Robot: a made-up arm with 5 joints.
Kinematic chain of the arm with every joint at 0, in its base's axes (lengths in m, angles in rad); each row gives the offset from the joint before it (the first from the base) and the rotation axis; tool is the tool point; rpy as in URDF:
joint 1: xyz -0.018 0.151 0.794 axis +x
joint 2: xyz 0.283 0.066 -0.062 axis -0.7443 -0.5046 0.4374
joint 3: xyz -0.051 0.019 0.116 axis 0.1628 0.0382 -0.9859
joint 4: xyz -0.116 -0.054 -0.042 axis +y
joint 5: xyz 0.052 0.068 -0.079 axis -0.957 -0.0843 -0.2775
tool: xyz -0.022 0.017 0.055 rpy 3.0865 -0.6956 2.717
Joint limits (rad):
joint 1: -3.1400..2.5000
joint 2: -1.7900..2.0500
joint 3: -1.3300..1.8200
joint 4: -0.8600..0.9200
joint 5: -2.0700..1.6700
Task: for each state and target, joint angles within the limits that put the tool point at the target. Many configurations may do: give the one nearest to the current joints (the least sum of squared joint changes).
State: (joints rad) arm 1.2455 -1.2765 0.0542 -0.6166 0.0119
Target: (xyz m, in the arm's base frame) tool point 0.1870 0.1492 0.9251
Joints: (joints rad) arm 1.0991 -0.6299 0.0719 -0.4251 0.1738
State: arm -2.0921 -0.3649 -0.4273 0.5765 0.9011
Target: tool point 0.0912 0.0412 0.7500
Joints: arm -2.3293 -0.1547 -0.4455 0.4411 0.9822
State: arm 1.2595 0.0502 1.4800 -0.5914 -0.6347
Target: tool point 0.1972 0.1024 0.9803
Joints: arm 2.0009 0.3381 1.4719 0.1225 -0.2883
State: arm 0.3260 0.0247 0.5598 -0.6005 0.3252
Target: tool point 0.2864 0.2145 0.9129
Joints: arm 0.4478 -0.8490 0.8126 -0.7673 0.4066
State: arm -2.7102 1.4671 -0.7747 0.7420 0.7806
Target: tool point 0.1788 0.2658 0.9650
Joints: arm -3.1400 1.7596 -0.0446 0.9200 1.3402
